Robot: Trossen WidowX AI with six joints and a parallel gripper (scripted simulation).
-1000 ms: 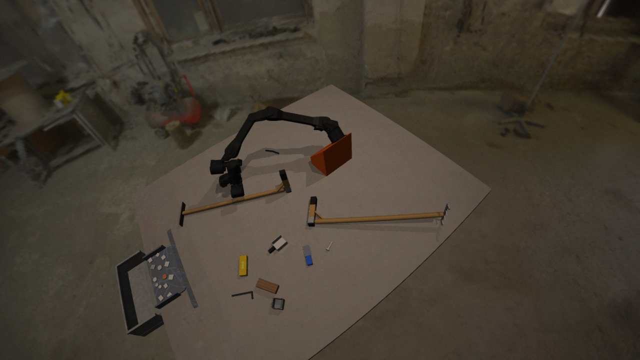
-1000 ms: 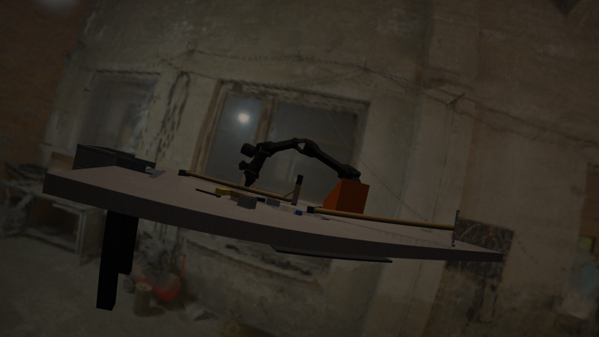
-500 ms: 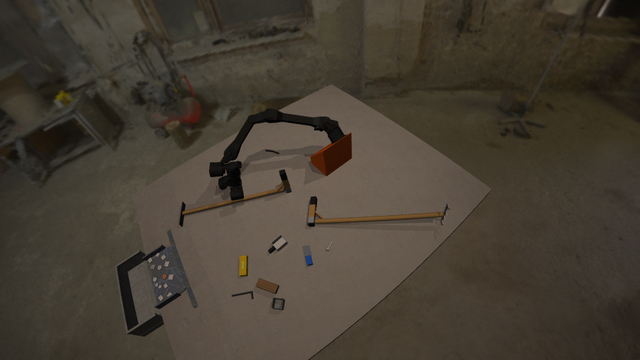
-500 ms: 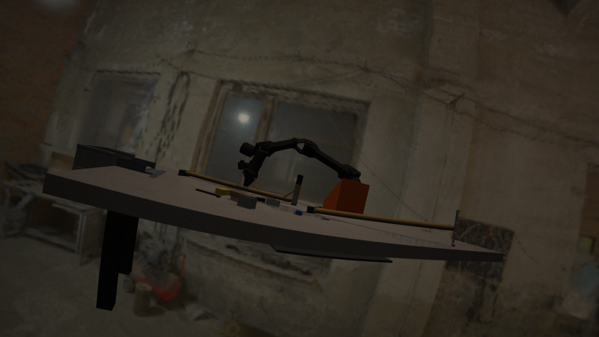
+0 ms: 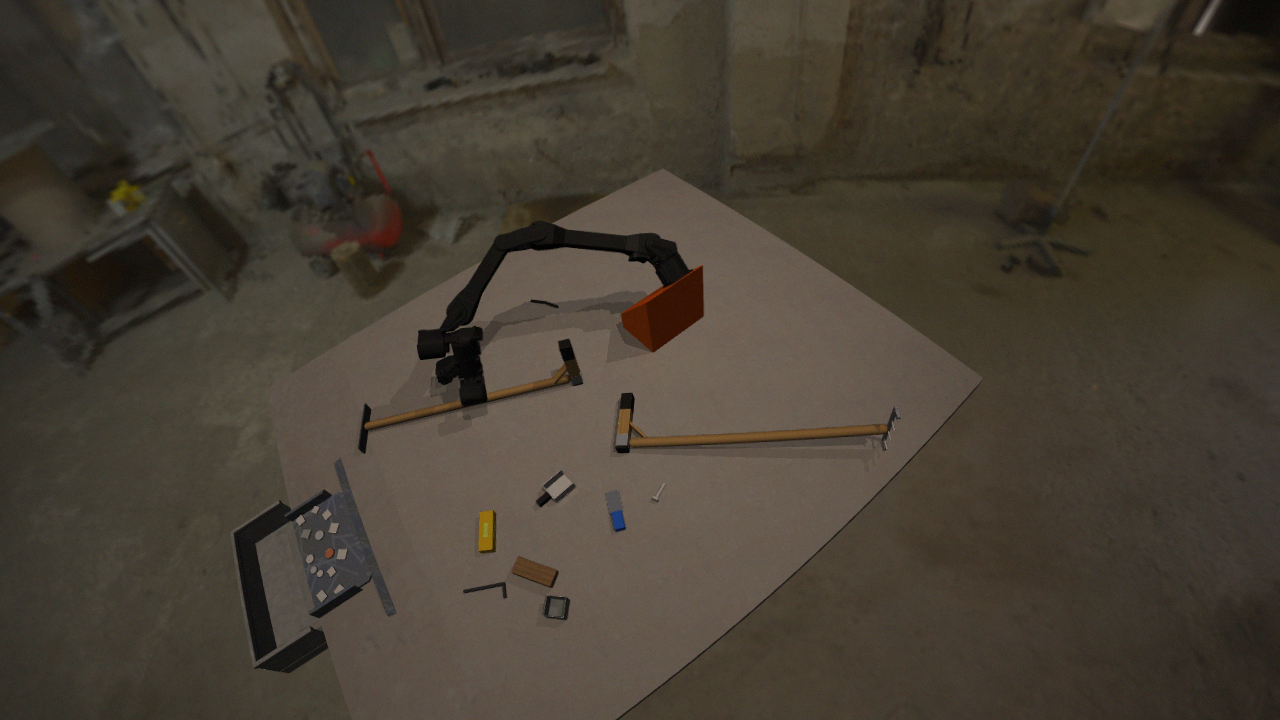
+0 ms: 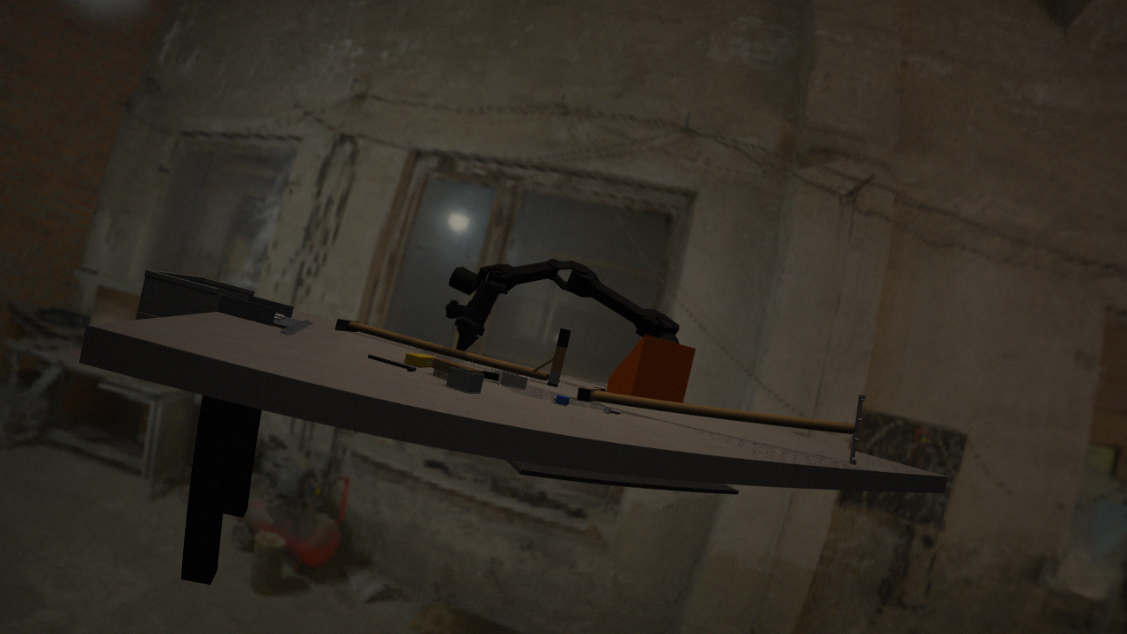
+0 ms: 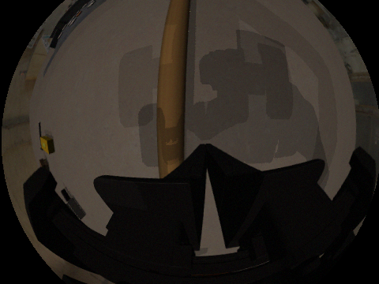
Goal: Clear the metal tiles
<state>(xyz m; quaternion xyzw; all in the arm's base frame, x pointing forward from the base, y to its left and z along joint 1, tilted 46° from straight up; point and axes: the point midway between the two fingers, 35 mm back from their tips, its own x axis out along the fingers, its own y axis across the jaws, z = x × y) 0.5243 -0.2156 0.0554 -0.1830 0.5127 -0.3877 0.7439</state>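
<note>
Now: gripper tip 3 cm short of the wooden-shafted scraper, 2 cm to the right of it and 5 cm below it. The rest, counted from my gripper tip: wooden block: 13 cm ahead, 48 cm to the left; then yellow block: 16 cm ahead, 34 cm to the left; then blue piece: 7 cm behind, 48 cm to the left, 1 cm below.
</note>
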